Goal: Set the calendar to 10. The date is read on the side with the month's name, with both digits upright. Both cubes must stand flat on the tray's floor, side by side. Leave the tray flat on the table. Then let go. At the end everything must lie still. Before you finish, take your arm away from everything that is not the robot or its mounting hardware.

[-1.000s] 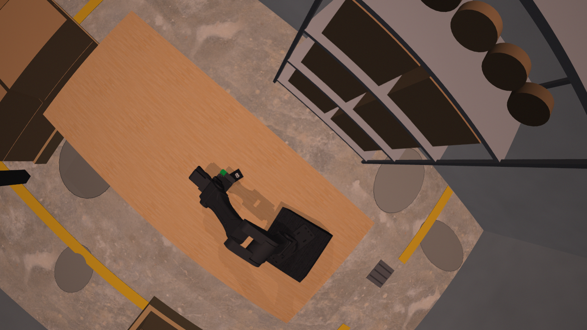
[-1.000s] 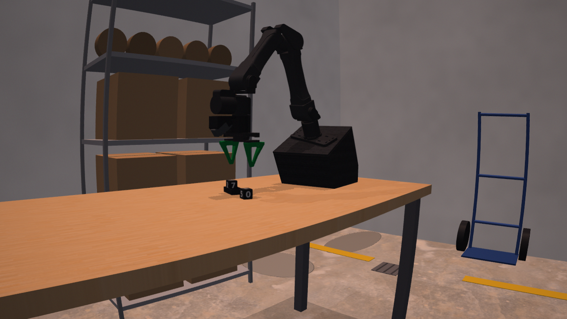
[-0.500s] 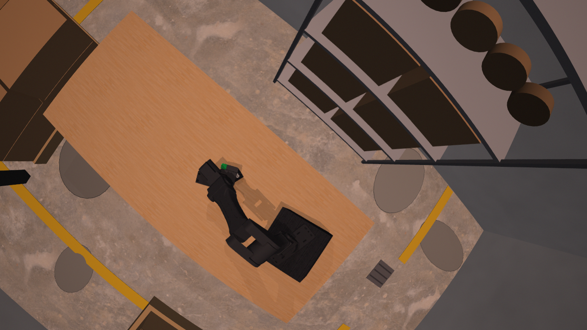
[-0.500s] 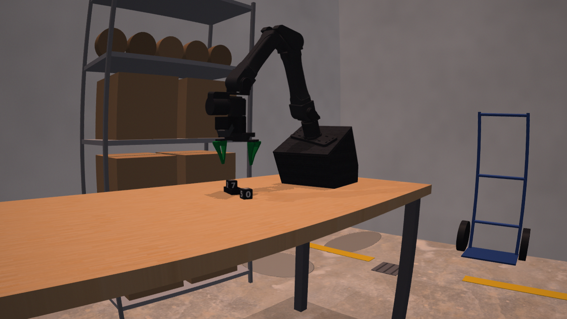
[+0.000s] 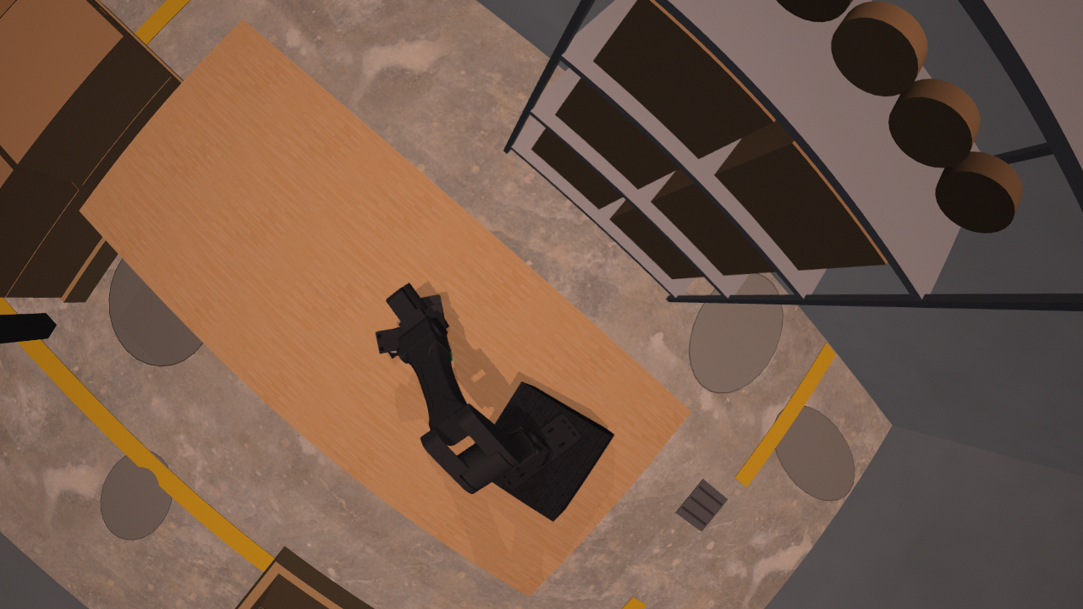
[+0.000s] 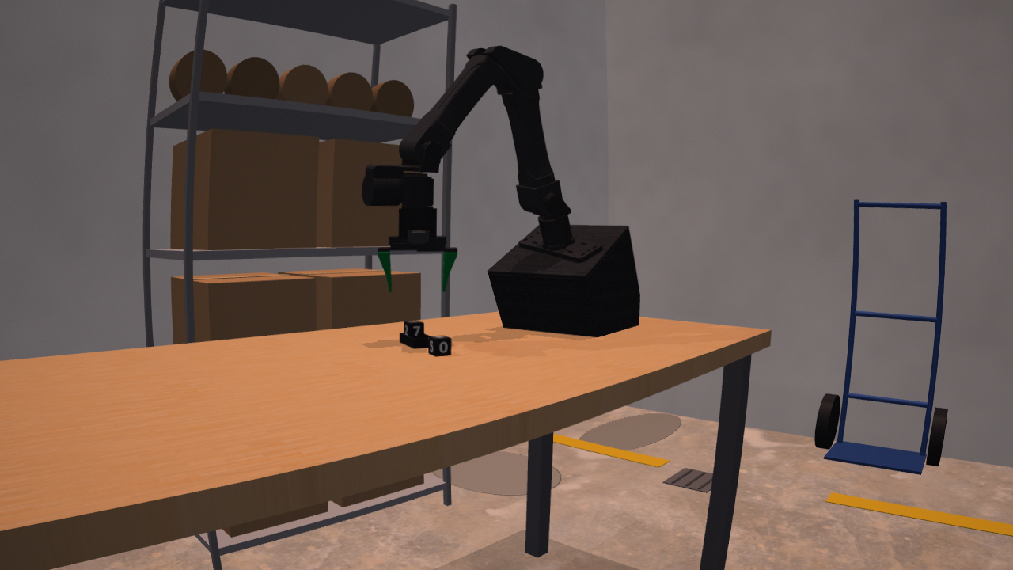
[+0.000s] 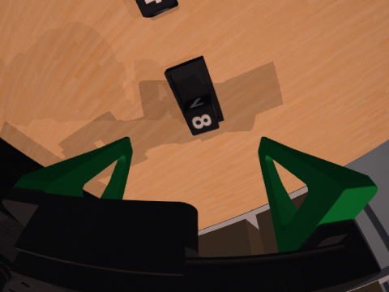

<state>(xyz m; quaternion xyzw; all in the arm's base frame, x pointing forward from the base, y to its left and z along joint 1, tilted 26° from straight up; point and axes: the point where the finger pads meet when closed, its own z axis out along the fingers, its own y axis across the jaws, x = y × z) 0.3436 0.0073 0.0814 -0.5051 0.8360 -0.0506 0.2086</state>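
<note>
The black tray is 100 mm below my hand.
</note>
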